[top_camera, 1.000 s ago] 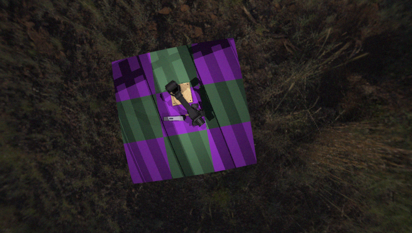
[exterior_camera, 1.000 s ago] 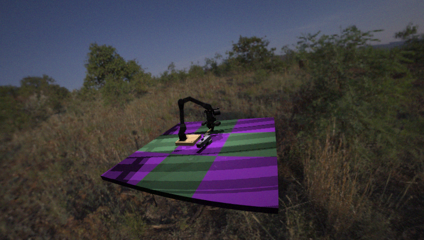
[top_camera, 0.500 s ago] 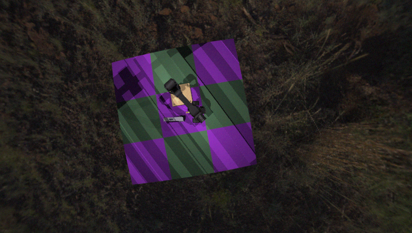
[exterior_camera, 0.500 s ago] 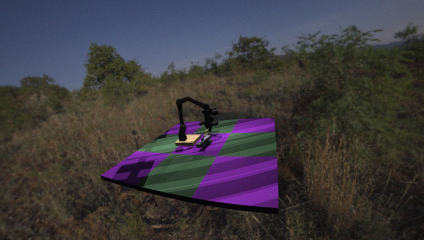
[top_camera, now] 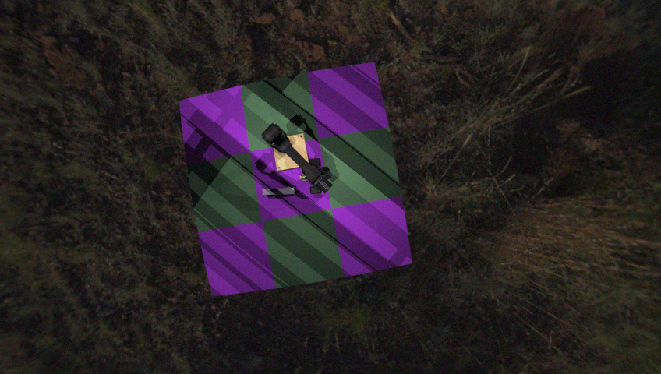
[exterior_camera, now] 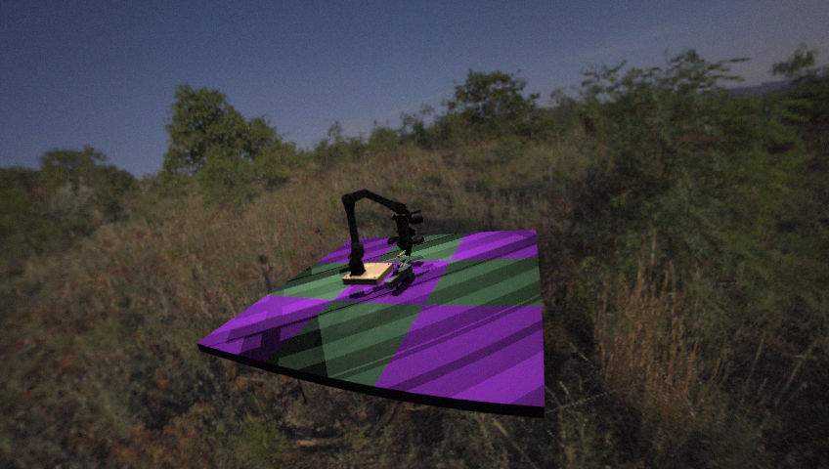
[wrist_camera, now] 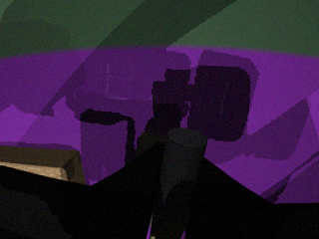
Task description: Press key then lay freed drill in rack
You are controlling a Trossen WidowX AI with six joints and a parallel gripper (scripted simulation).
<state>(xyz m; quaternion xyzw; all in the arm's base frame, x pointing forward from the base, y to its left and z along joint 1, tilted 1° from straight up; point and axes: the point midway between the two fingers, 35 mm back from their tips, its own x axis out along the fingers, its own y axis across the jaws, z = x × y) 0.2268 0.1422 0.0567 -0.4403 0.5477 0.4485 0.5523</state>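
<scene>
My gripper tip is now 10 mm past the drill, 40 mm to the left of it and 30 mm below it. From my gripper tip the other things lie so: grey block 10 mm behind, 50 mm to the right, 30 mm below.
</scene>
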